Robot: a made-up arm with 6 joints. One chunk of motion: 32 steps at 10 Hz.
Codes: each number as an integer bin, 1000 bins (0 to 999) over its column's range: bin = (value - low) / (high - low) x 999, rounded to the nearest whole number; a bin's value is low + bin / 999 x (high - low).
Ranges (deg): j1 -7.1..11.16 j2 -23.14..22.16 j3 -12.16..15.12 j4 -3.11..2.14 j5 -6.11..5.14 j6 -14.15..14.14
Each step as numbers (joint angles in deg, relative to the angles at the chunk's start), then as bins.
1 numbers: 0.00 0.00 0.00 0.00 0.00 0.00
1 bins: 388 510 445 592 543 500
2 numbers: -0.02 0.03 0.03 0.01 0.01 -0.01
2 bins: 387 511 446 594 543 499
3 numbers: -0.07 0.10 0.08 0.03 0.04 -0.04
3 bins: 385 513 448 597 546 498
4 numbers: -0.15 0.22 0.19 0.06 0.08 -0.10
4 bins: 380 515 452 603 550 496
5 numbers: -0.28 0.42 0.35 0.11 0.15 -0.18
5 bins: 373 520 458 613 556 493
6 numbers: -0.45 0.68 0.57 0.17 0.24 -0.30
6 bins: 364 525 466 624 564 489
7 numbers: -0.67 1.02 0.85 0.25 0.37 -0.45
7 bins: 352 533 476 639 575 484
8 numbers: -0.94 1.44 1.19 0.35 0.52 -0.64
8 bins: 337 542 489 658 589 477
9 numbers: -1.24 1.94 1.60 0.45 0.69 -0.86
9 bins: 321 553 504 677 604 469
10 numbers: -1.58 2.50 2.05 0.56 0.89 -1.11
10 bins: 302 565 520 698 622 460
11 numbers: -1.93 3.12 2.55 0.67 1.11 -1.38
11 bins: 283 579 539 719 641 451
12 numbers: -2.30 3.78 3.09 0.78 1.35 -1.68
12 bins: 263 594 558 740 662 440
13 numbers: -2.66 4.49 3.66 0.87 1.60 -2.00
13 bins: 243 609 579 757 685 429
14 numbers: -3.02 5.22 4.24 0.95 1.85 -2.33
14 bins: 223 625 601 773 707 417
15 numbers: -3.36 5.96 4.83 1.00 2.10 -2.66
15 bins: 205 642 622 782 729 406
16 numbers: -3.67 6.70 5.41 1.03 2.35 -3.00
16 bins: 188 658 643 788 751 394
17 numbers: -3.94 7.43 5.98 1.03 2.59 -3.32
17 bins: 173 674 664 788 773 382
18 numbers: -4.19 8.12 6.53 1.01 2.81 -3.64
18 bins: 159 689 684 784 792 371
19 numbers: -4.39 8.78 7.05 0.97 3.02 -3.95
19 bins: 148 704 703 776 811 360
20 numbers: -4.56 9.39 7.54 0.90 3.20 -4.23
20 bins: 139 717 721 763 827 350
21 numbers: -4.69 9.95 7.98 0.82 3.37 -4.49
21 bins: 132 730 738 748 842 341
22 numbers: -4.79 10.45 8.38 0.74 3.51 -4.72
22 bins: 126 741 752 733 854 333
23 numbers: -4.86 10.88 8.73 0.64 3.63 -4.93
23 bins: 123 750 765 714 865 326
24 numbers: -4.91 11.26 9.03 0.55 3.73 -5.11
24 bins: 120 759 776 696 874 319
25 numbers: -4.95 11.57 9.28 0.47 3.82 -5.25
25 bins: 118 765 785 681 882 314
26 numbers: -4.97 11.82 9.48 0.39 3.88 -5.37
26 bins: 117 771 792 666 887 310
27 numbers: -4.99 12.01 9.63 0.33 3.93 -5.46
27 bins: 115 775 798 655 892 307
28 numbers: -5.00 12.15 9.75 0.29 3.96 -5.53
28 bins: 115 778 802 647 894 304
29 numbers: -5.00 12.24 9.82 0.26 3.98 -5.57
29 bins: 115 780 805 641 896 303
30 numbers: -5.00 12.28 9.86 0.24 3.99 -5.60
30 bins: 115 781 806 637 897 302
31 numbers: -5.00 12.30 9.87 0.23 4.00 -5.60
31 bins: 115 782 807 636 898 302
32 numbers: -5.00 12.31 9.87 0.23 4.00 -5.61
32 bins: 115 782 807 636 898 302
